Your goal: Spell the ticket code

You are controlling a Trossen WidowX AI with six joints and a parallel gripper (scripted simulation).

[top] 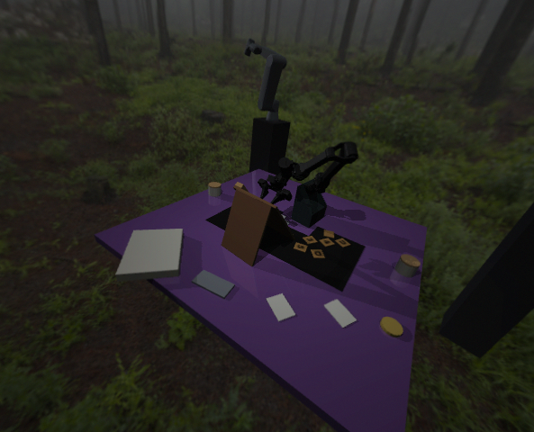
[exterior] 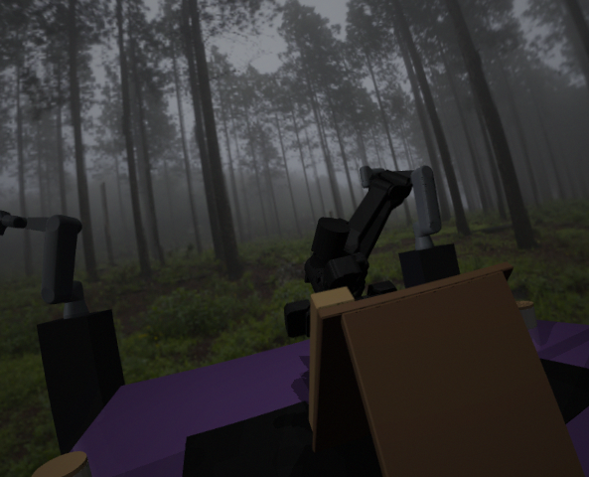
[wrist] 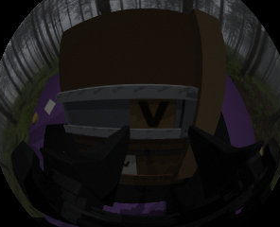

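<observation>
The tan letter tile marked v is 30 mm ahead of my gripper tip, 20 mm below it and 10 mm to the left of it. Round my gripper tip: white ticket: 100 mm below, 70 mm to the left, 40 mm behind; then black mat: 180 mm below, 140 mm behind, 70 mm to the left; then grey card: 390 mm ahead, 180 mm below, 110 mm to the left.
</observation>
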